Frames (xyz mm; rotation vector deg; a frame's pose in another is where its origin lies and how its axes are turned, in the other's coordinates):
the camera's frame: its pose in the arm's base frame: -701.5 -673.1 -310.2 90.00 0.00 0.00
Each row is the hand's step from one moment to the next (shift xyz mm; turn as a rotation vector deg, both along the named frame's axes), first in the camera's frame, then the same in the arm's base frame.
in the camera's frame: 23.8 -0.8 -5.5 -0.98 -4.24 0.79
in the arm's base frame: 23.8 5.5 -0.8 -0.98 -0.79 -4.24
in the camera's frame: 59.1 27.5 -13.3 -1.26 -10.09 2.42
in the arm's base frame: 59.1 13.3 27.5 -1.26 -2.42 -10.09
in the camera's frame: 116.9 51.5 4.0 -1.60 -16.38 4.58
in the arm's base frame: 116.9 -4.0 51.5 -1.60 -4.58 -16.38
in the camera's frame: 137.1 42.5 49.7 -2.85 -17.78 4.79
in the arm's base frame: 137.1 -49.7 42.5 -2.85 -4.79 -17.78
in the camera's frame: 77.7 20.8 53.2 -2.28 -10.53 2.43
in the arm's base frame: 77.7 -53.2 20.8 -2.28 -2.43 -10.53
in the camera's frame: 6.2 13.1 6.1 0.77 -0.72 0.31
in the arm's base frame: 6.2 -6.1 13.1 0.77 -0.31 -0.72
